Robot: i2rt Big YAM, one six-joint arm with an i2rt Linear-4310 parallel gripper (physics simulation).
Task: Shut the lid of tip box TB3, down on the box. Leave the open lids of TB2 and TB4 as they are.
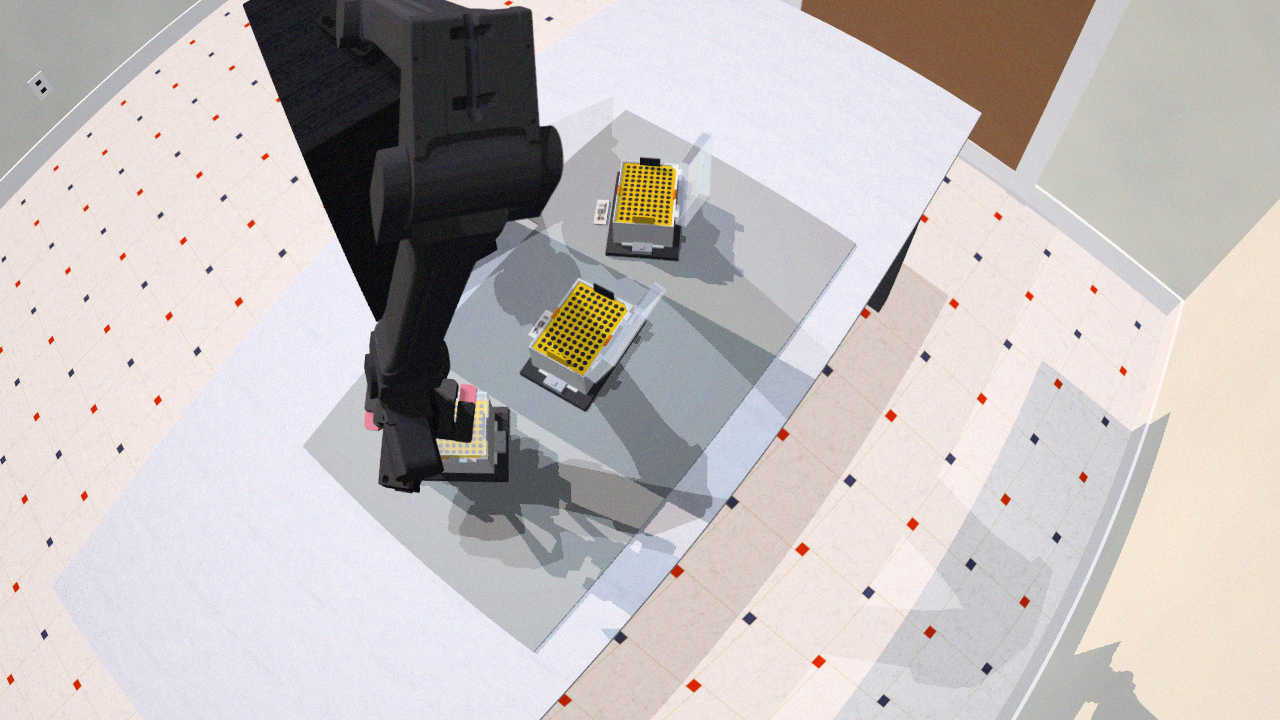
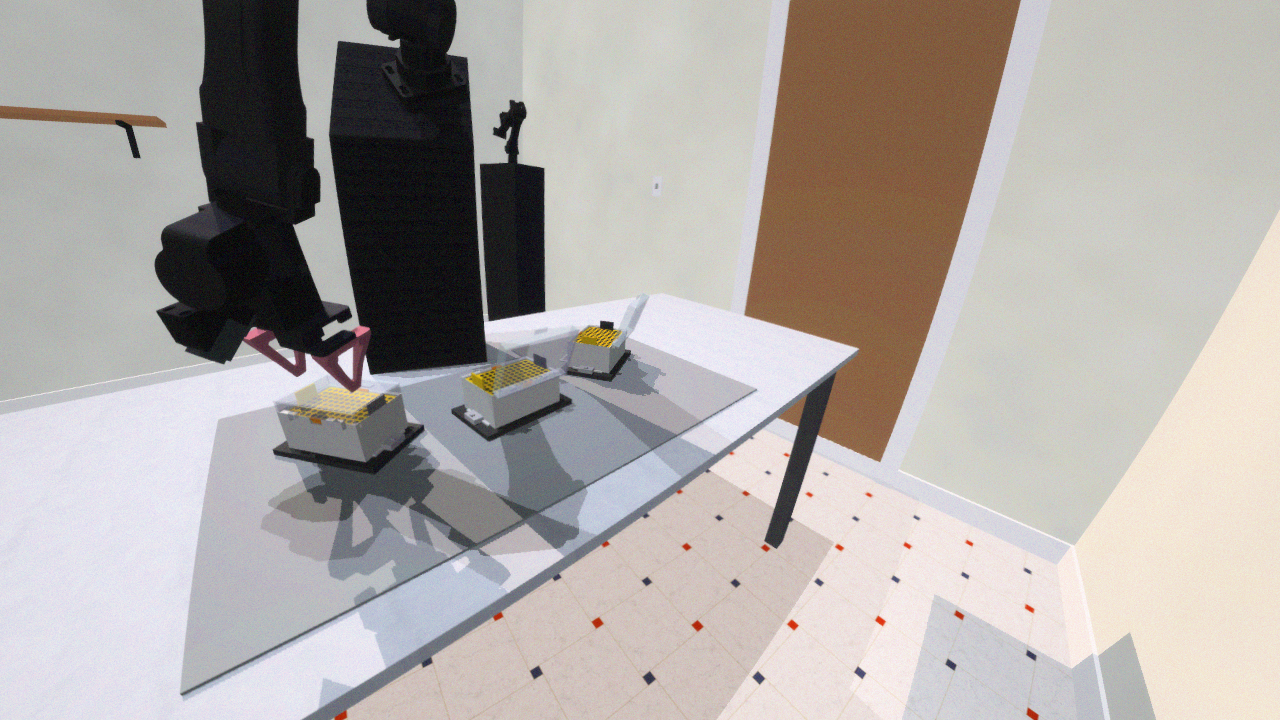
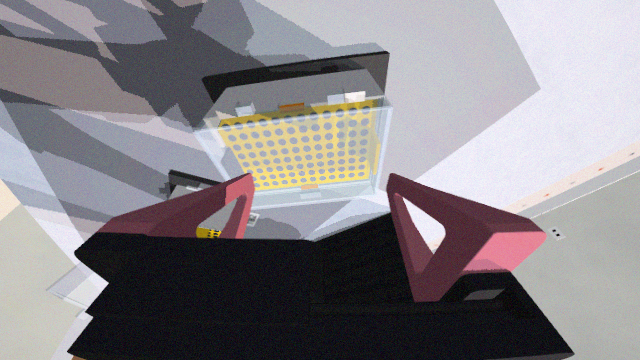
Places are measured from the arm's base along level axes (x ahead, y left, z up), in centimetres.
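Where they show: gripper, fingertip midpoint: [image 2: 327, 381] [image 3: 320, 180]; arm's base, origin of the base link: [image 2: 425, 81].
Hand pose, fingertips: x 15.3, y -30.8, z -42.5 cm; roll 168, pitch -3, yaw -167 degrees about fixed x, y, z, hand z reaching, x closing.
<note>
Each offset is from my fingertips to the top centre of the thing. "spot": to the spot under its first point. Level surfaces: height alone.
The near tip box {dx +0.9, dy +1.6, dz -1.1 cm} [image 1: 483, 463] [image 2: 322, 438] [image 3: 295, 87], taken as TB3 because the other two stand open, has its own label out of sight. Its clear lid {spot: dx +4.3, dy -0.9, dz -1.1 cm} [image 2: 340, 401] [image 3: 312, 196] spans the yellow tip rack; whether it is fully seated is hard to tell. My gripper [image 1: 418, 406] [image 2: 327, 379] [image 3: 320, 180] is open and empty, fingertips low over the lid's edge on the pedestal side; contact is unclear. TB4 {dx +14.1, dy +42.9, dz -2.3 cm} [image 1: 642, 232] [image 2: 597, 358] is farthest, its lid {spot: dx +22.0, dy +45.2, dz +0.5 cm} [image 1: 696, 179] [image 2: 633, 317] upright. The middle box {dx +12.4, dy +19.7, dz -2.3 cm} [image 1: 559, 368] [image 2: 514, 402], apparently TB2, has its lid [image 1: 631, 324] open.
The boxes stand on dark bases on a grey mat {dz -8.8 cm} [image 1: 537, 617] [image 2: 232, 626] on the white table {dz -9.2 cm} [image 1: 223, 573] [image 2: 71, 555]. The middle box stands beside the near box, close to my arm. A black pedestal [image 2: 407, 232] rises behind the table.
</note>
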